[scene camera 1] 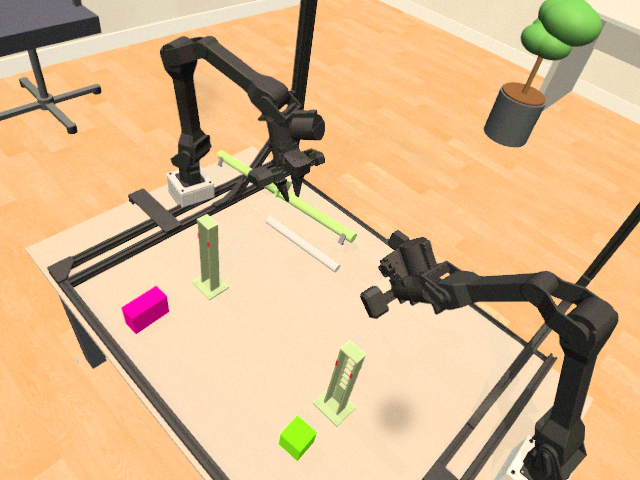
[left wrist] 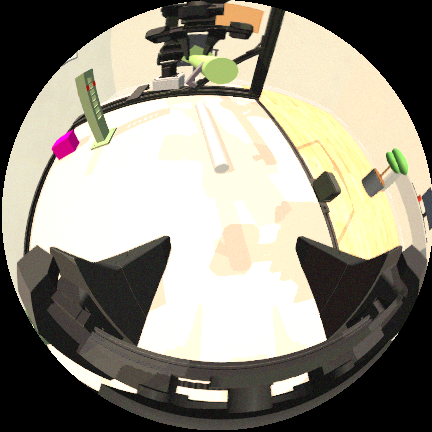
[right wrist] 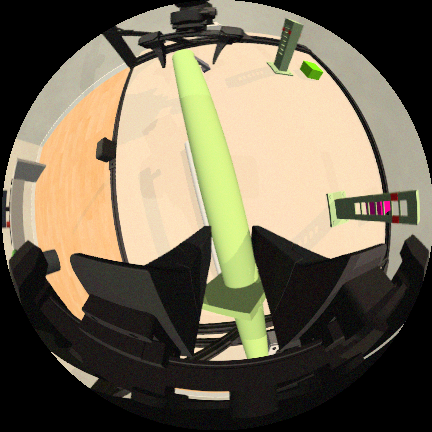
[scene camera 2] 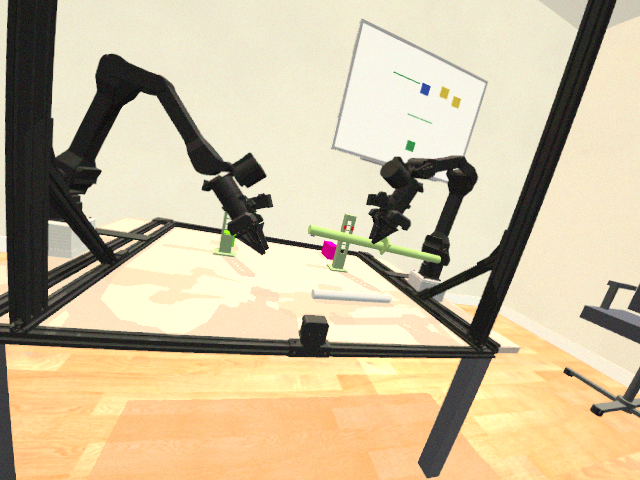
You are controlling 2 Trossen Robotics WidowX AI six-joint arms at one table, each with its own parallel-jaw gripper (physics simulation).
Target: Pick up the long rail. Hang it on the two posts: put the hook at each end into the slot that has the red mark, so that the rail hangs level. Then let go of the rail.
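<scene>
The long light-green rail is held in the air, with a small grey hook at each end. My right gripper is shut on the rail near its middle collar. One green post stands nearer the right arm. The other post stands nearer the left arm. Both have red marks beside a slot. The rail is apart from both posts. My left gripper is open and empty above the table.
A white rod lies on the table near the rail. A magenta block lies near one post, a bright green block near the other. A black frame edges the table.
</scene>
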